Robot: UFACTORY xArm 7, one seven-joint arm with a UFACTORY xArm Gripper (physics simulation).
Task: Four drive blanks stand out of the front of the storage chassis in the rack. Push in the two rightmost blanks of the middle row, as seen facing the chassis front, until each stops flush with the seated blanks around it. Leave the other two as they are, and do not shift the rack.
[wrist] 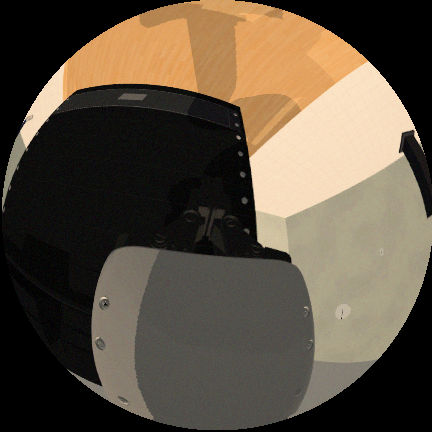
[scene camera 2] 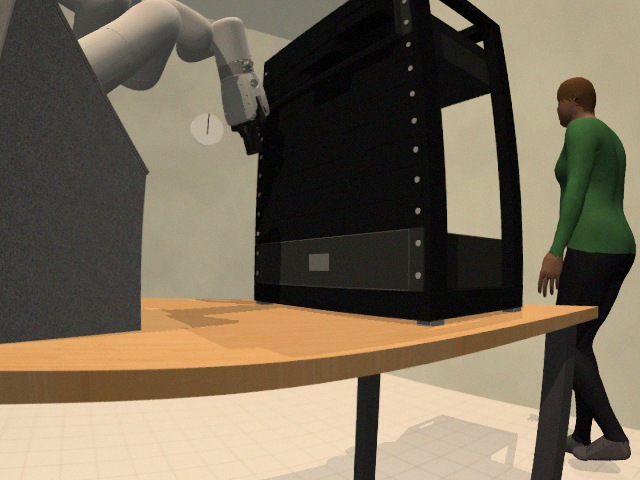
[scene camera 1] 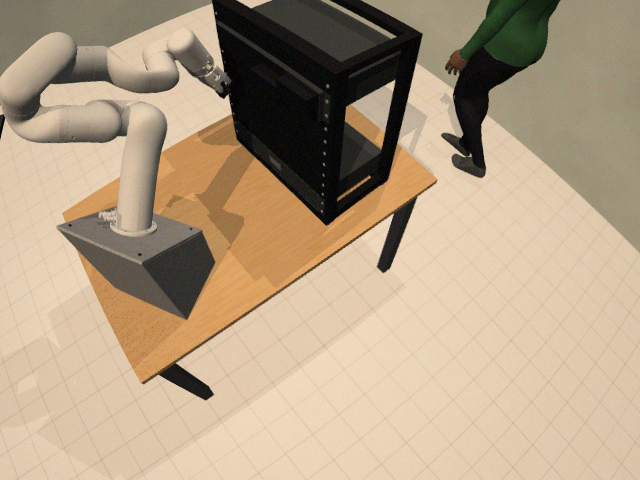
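Seen in the pictures: gripper, fingertip midpoint: [wrist: 208, 189] [scene camera 2: 255, 153] [scene camera 1: 225, 94]; arm's base, origin of the base link: [scene camera 2: 37, 104] [scene camera 1: 133, 227].
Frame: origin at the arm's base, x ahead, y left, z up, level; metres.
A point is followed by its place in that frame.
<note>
The black rack [scene camera 1: 336, 103] {y 0.000, x 0.542, z 0.237 m} [scene camera 2: 433, 170] {y 0.001, x 0.545, z -0.063 m} [wrist: 251, 200] {y 0.460, x 0.349, z 0.010 m} stands upright on the table. The storage chassis front [scene camera 1: 279, 124] {y 0.192, x 0.454, z 0.022 m} [scene camera 2: 336, 170] {y 0.185, x 0.457, z -0.029 m} [wrist: 125, 165] {y 0.295, x 0.413, z -0.003 m} is almost black, and its rows and single blanks are hard to make out. Dark block-like shapes [scene camera 1: 297, 87] {y 0.060, x 0.471, z 0.255 m} [scene camera 2: 330, 87] {y 0.202, x 0.450, z 0.140 m} show high on the front; I cannot tell which blanks they are or how far they stand out. My gripper [scene camera 1: 223, 93] {y 0.362, x 0.330, z 0.042 m} [scene camera 2: 252, 150] {y 0.362, x 0.330, z 0.042 m} [wrist: 208, 189] {y 0.362, x 0.330, z 0.042 m} is shut and empty, pointing downward close to the upper left edge of the front. Whether its fingertips touch the front is hidden in the dark.
A dark grey panel [scene camera 1: 299, 178] {y 0.114, x 0.486, z -0.150 m} [scene camera 2: 372, 258] {y 0.101, x 0.491, z -0.183 m} [wrist: 170, 110] {y 0.322, x 0.402, z -0.144 m} with a pale label spans the rack's bottom. The arm's grey base [scene camera 1: 175, 273] {y -0.126, x 0.076, z -0.070 m} [scene camera 2: 72, 232] {y -0.090, x 0.105, z -0.174 m} stands on the wooden table [scene camera 1: 279, 222] {y 0.061, x 0.399, z -0.278 m} [scene camera 2: 310, 341] {y -0.070, x 0.356, z -0.279 m} [wrist: 125, 55] {y 0.122, x 0.388, z -0.279 m}. A person in green [scene camera 1: 522, 36] [scene camera 2: 594, 180] stands beyond the rack.
</note>
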